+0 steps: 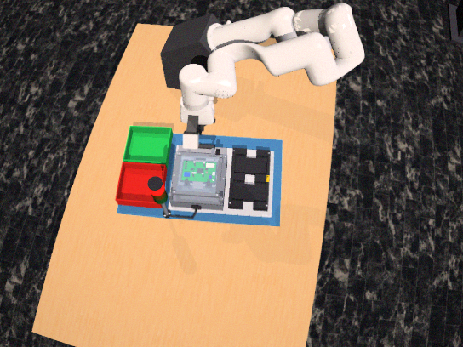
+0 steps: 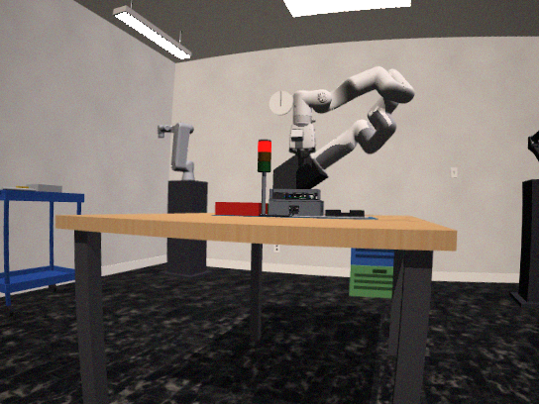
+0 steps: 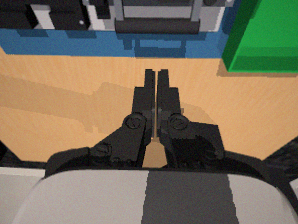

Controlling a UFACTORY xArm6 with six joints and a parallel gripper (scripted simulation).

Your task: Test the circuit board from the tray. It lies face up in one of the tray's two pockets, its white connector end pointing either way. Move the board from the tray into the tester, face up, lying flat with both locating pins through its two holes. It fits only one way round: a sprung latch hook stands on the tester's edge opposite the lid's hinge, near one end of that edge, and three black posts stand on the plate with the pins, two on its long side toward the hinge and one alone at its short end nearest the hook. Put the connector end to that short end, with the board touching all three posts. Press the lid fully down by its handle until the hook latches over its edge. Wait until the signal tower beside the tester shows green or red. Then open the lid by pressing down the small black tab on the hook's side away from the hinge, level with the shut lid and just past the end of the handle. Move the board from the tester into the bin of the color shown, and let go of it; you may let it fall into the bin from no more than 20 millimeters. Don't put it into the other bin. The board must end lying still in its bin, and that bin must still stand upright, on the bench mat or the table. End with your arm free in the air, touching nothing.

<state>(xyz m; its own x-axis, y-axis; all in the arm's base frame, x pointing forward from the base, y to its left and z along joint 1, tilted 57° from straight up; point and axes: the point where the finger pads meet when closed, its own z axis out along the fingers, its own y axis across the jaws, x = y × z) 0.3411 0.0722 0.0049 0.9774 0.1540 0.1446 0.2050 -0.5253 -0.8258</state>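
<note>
Now: the black tab 1 cm ahead of my hand, 6 cm to the left of it and 12 cm below it. The rest, counted from my hand: tester plate 9 cm ahead, 2 cm to the left, 14 cm below; then tester lid 9 cm ahead, 2 cm to the left, 12 cm below; then green bin 2 cm ahead, 20 cm to the right, 19 cm below.
</note>
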